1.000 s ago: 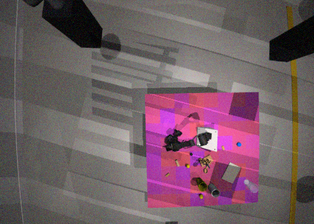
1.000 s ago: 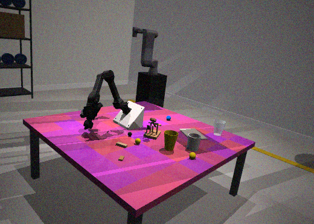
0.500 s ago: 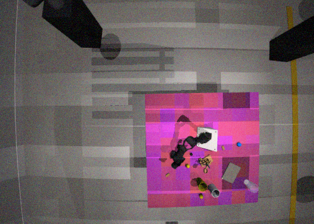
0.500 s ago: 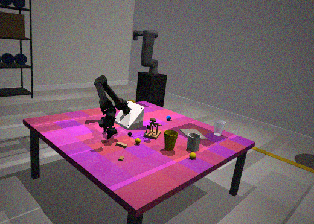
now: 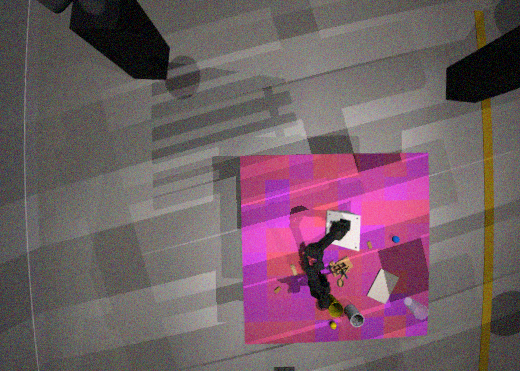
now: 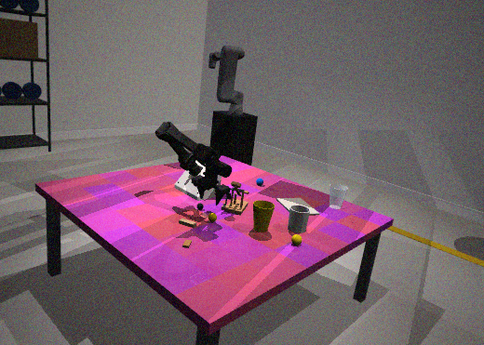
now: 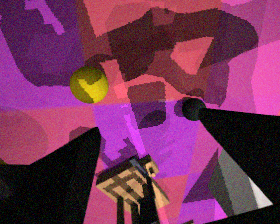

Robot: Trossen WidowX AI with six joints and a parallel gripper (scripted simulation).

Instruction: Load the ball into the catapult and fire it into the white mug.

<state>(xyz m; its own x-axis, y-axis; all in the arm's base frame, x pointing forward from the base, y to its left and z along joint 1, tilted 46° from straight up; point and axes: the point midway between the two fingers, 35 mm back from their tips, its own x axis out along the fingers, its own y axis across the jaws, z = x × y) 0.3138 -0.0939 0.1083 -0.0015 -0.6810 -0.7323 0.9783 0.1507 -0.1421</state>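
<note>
Now: the wooden catapult 14 cm to the left of my gripper tip and 1 cm above it. The rest, counted from my gripper tip: yellow cup: 22 cm ahead, 12 cm to the left, 4 cm below; then white mug: 30 cm ahead, 28 cm to the left, 4 cm below; then black ball: 7 cm behind, 1 cm to the left, 5 cm below.
</note>
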